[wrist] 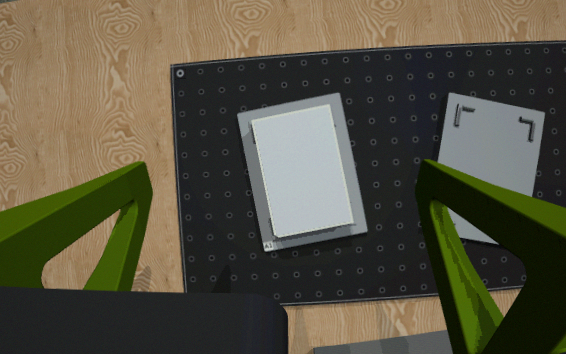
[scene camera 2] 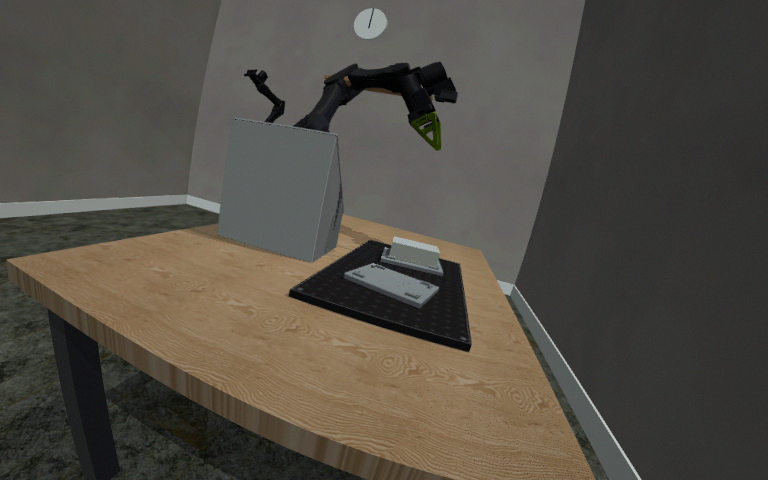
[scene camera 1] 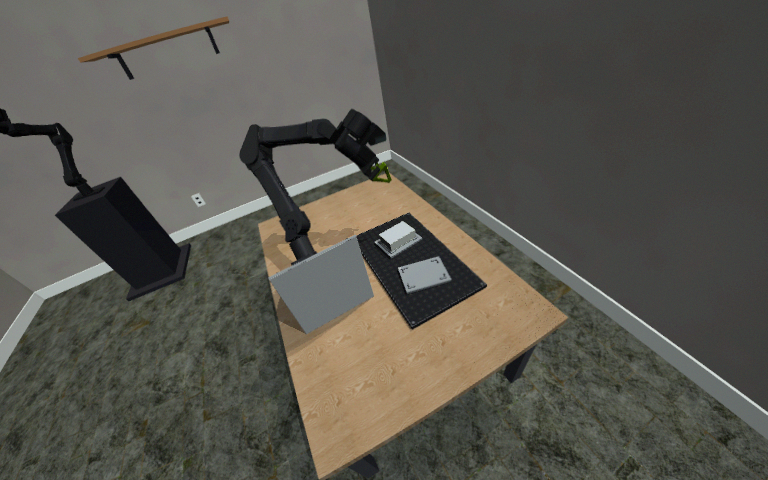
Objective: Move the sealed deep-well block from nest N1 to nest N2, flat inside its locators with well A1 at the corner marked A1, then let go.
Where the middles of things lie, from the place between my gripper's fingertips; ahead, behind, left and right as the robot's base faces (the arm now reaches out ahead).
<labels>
The pale grey block (scene camera 2: 406,250) is 1 cm ahead of my hand, 1 cm to the right of it and 28 cm below it. From my hand the other things lie so: grey nest plate (scene camera 2: 411,291) (22 cm to the right, 30 cm below).
</labels>
